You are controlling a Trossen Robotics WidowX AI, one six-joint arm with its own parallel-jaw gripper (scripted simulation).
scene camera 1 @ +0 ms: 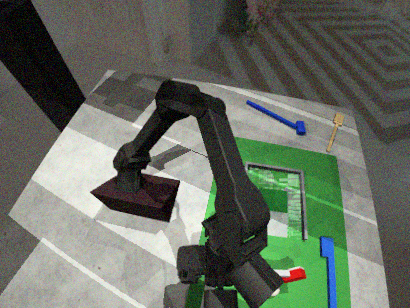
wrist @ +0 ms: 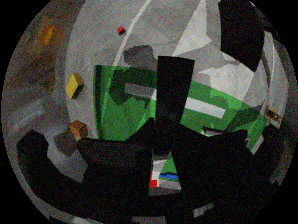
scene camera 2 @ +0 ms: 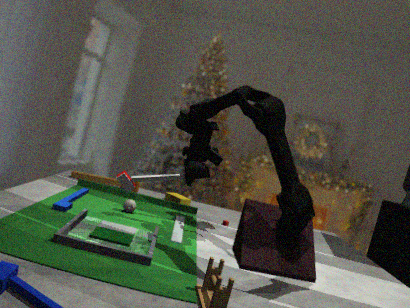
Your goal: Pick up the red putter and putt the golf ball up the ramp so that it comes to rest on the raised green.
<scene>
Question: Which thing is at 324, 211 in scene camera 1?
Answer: A green mat.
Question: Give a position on a white strip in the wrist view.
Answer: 196, 105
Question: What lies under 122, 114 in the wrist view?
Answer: A green mat.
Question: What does the gripper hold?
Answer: A red putter.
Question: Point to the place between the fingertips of the gripper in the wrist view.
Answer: At 158, 120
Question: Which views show the gripper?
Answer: Scene camera 1, the wrist view and scene camera 2: all of them.
</scene>
